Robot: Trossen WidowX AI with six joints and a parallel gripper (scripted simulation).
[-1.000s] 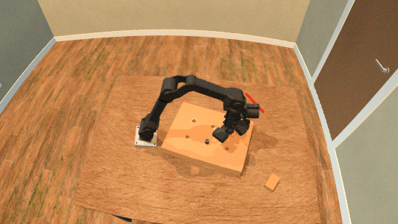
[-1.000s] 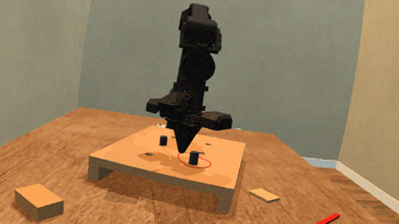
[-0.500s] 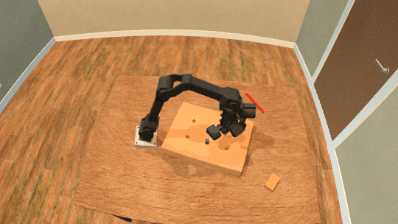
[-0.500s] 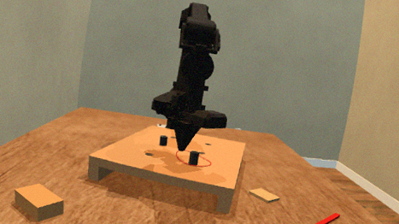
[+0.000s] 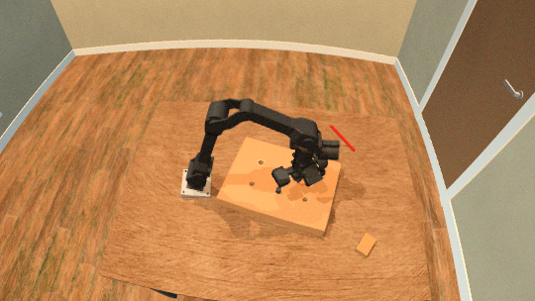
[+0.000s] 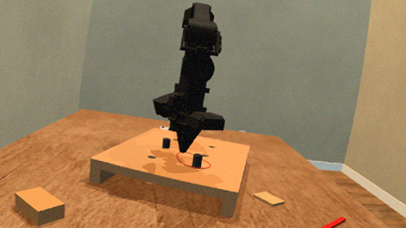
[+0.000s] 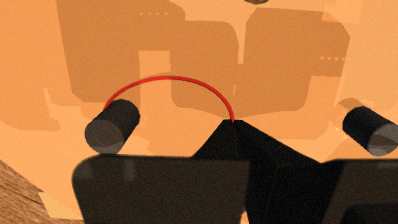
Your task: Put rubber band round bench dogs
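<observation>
My hand is 50 mm past the light wooden board, 10 mm to the right of it and 60 mm above it. From my hand the other things lie so: thin tan tile (60 mm ahead, 190 mm to the left, 90 mm below); red stick (190 mm ahead, 280 mm to the left, 90 mm below); tan block (260 mm ahead, 210 mm to the right, 80 mm below).
</observation>
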